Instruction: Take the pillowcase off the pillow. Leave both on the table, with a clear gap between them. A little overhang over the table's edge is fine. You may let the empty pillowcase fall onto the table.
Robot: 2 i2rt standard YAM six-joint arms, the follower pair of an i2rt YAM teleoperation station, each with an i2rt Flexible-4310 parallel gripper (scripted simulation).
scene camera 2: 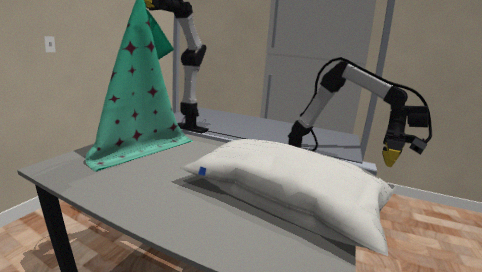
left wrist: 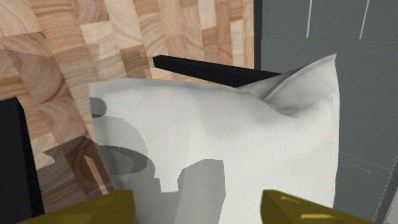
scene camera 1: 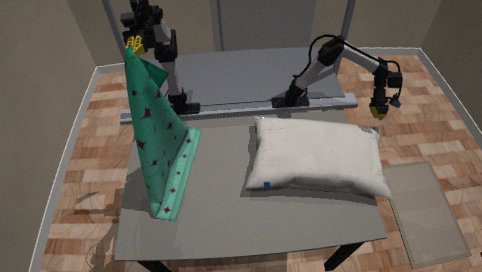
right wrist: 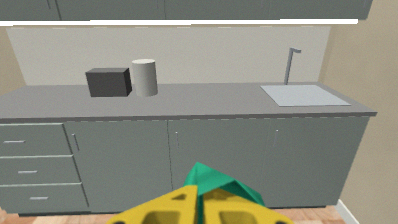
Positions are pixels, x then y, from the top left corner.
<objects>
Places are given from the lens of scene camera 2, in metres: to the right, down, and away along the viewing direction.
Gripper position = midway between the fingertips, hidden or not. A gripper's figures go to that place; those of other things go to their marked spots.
my left gripper (scene camera 2: pixel 390 163): 0.50, 0.09, 0.77
white pillow (scene camera 2: pixel 333 198): 0.23, 0.15, 0.59
</objects>
